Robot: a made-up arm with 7 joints. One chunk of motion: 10 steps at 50 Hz.
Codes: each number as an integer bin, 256 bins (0 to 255) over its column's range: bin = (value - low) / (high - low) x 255, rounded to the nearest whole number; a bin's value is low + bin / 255 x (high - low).
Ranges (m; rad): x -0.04..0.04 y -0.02..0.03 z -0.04..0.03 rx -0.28..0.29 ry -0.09..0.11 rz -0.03..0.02
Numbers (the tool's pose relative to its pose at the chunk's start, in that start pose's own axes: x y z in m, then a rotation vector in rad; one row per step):
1: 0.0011 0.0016 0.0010 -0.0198 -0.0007 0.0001
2: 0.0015 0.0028 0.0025 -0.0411 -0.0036 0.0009
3: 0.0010 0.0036 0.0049 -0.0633 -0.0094 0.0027
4: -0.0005 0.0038 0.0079 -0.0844 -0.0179 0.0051
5: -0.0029 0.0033 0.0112 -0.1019 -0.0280 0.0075
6: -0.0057 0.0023 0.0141 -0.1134 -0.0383 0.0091
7: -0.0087 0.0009 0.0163 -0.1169 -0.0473 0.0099
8: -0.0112 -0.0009 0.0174 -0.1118 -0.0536 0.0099
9: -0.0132 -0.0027 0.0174 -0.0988 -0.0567 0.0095
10: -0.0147 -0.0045 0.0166 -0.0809 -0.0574 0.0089
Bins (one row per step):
1: 131 110 149 116 114 154
2: 132 116 155 107 110 158
3: 131 120 164 97 103 167
4: 126 121 174 88 92 179
5: 118 119 187 80 79 191
6: 109 114 197 75 66 199
7: 100 107 205 73 54 203
8: 92 97 209 75 46 203
9: 85 88 209 81 42 201
10: 81 79 206 89 42 198

